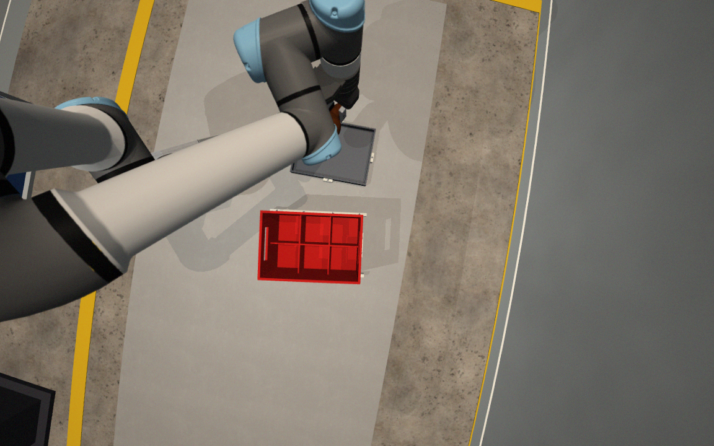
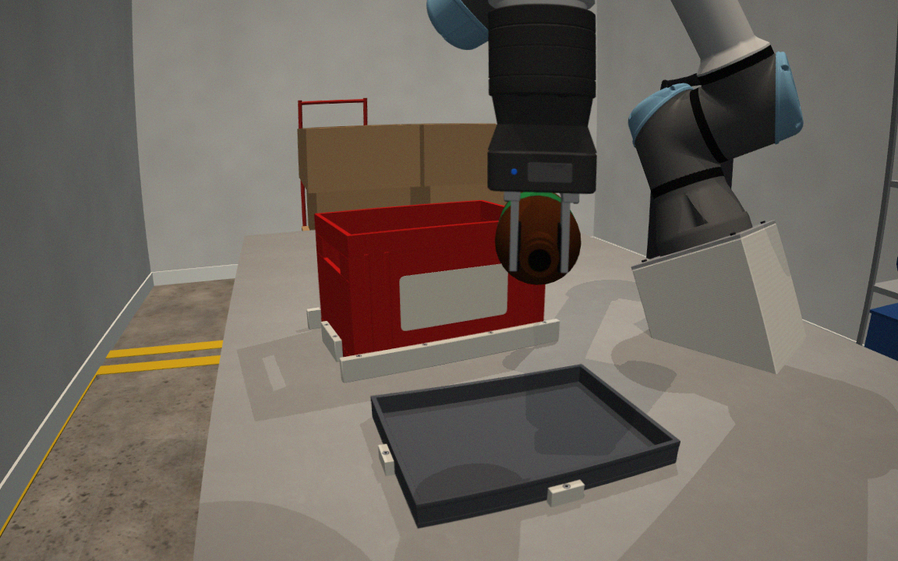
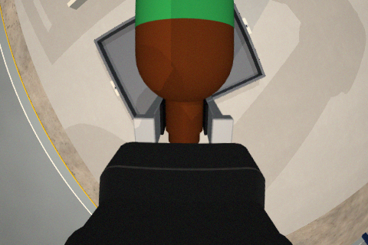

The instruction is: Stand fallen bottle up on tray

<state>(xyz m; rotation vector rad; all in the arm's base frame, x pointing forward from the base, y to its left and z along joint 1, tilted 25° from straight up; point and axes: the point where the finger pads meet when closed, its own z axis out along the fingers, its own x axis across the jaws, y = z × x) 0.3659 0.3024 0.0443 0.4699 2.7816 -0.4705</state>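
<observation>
The bottle lies 20 mm behind my hand, 50 mm to the right of it and 10 mm below it. From my hand the other things lie so: red crate 20 mm ahead, 360 mm to the right, 120 mm below; dark grey tray 10 mm behind, 50 mm to the right, 190 mm below.
</observation>
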